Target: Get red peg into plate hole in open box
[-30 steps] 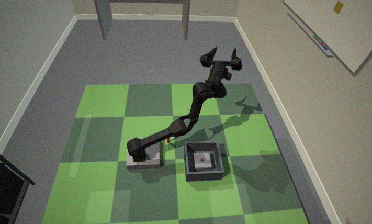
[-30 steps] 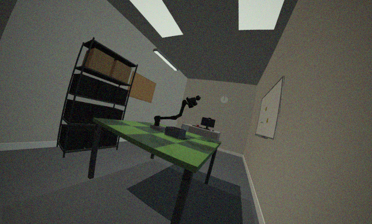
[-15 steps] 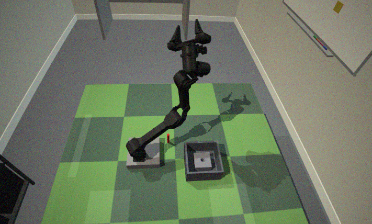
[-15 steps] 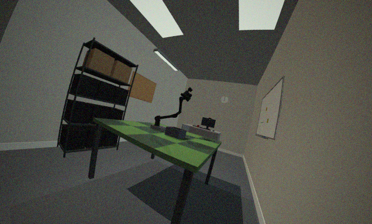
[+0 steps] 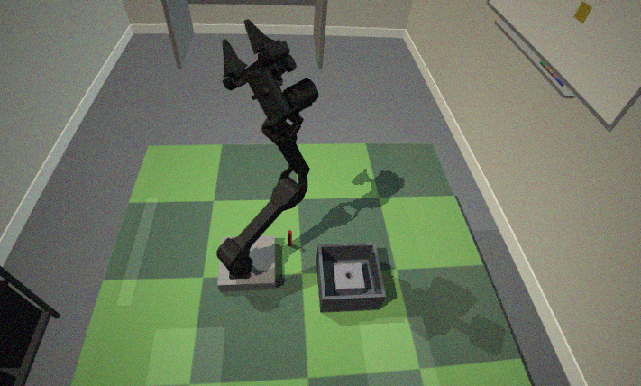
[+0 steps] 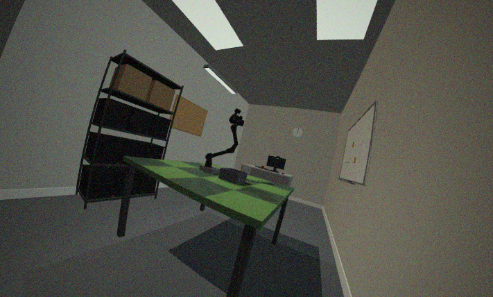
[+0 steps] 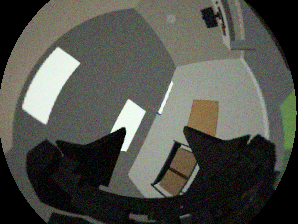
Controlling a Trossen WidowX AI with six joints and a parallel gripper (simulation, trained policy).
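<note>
My gripper tip is now 690 mm above the red peg, 120 mm short of it and 70 mm to the left of it. The rest, counted from my gripper tip: plate: 680 mm below, 300 mm ahead, 230 mm to the right; then grey box: 700 mm below, 300 mm ahead, 230 mm to the right.
</note>
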